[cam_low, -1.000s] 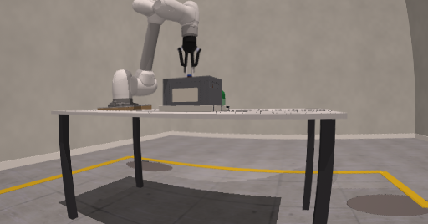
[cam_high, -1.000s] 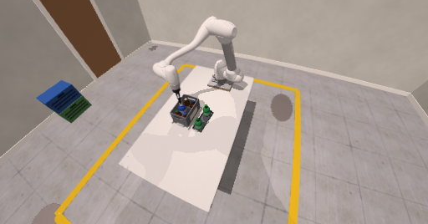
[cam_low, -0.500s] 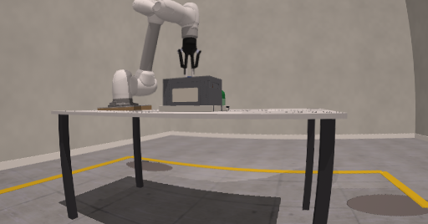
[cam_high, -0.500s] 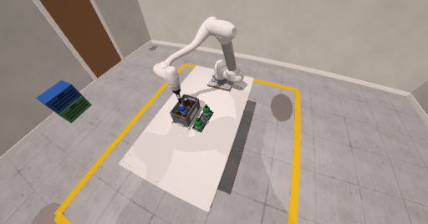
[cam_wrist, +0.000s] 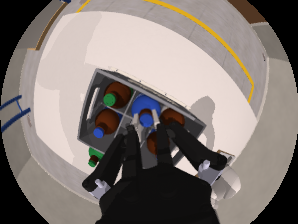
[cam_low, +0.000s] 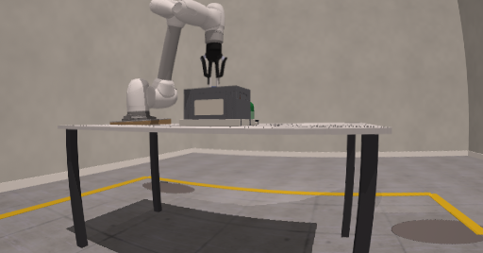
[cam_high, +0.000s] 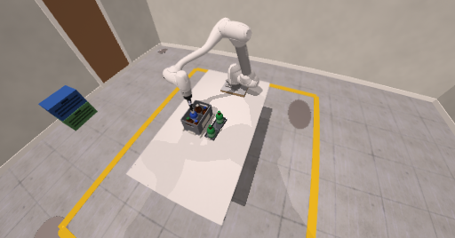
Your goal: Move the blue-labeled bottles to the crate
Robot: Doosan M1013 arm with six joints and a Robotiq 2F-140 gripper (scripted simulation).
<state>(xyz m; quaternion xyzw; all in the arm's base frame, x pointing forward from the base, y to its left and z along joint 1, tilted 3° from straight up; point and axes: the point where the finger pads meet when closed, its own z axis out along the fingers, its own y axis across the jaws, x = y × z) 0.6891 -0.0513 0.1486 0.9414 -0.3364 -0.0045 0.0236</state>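
The blue-labeled bottle is 90 mm below my hand. From my hand the other things lie so: grey crate (10 mm behind, 40 mm to the left, 110 mm below); then tray (50 mm behind, 230 mm to the left, 180 mm below); then green bottle (40 mm ahead, 240 mm to the left, 110 mm below).
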